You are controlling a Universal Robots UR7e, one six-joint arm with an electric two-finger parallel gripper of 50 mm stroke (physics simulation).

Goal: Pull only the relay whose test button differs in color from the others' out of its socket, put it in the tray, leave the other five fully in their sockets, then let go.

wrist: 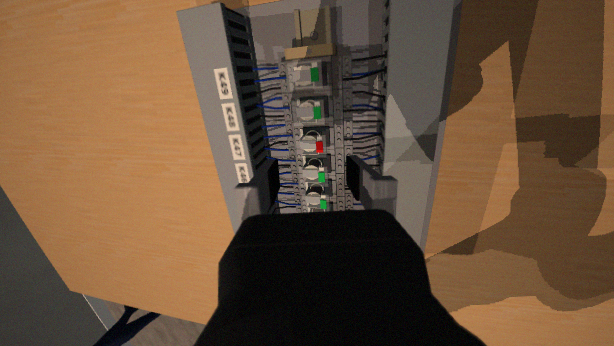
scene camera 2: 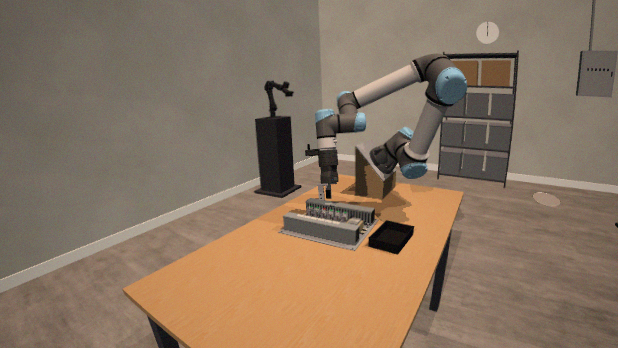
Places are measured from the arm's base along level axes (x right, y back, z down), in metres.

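Pixels of known places: gripper, fingertip midpoint: (wrist: 312, 171) (scene camera 2: 325, 199); arm's base, origin of the base link: (scene camera 2: 380, 161).
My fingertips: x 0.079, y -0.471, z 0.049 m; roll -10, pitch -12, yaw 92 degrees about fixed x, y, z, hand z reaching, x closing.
Note:
For each thing: its middle in the pictures, then the offset to it from my fingertips. "spot": a spot on its surface instead.
- relay with the red test button, body centre: (wrist: 314, 140) (scene camera 2: 323, 214) dx +0.006, dy -0.008, dz +0.062 m
- black tray, surface spot: (scene camera 2: 398, 248) spot: dx -0.323, dy -0.107, dz +0.087 m
- beige end block, body centre: (wrist: 311, 52) dx +0.086, dy -0.008, dz +0.084 m
The relay with the red test button (wrist: 319, 146) (scene camera 2: 324, 210) sits in the row, third from the top in the wrist view. Relays with green buttons stand in the same row, such as the one (wrist: 310, 110) just above it and the one (wrist: 314, 173) just below it. The lowest part of the row is hidden behind the gripper body. My gripper (wrist: 312, 171) (scene camera 2: 325, 192) is open and empty, above the row, with its fingers on either side of it; the red-button relay shows beyond the fingertips in the wrist view. The black tray (scene camera 2: 398, 248) stands on the table beside the panel.
Grey slotted wire ducts (scene camera 2: 320, 228) (wrist: 417, 75) run along both sides of the relays, the near one with labels K49, K48 and K47. Blue and black wires lie between. A beige end block (wrist: 310, 51) closes the row. The arm's angled base block (scene camera 2: 367, 177) stands at the table's back.

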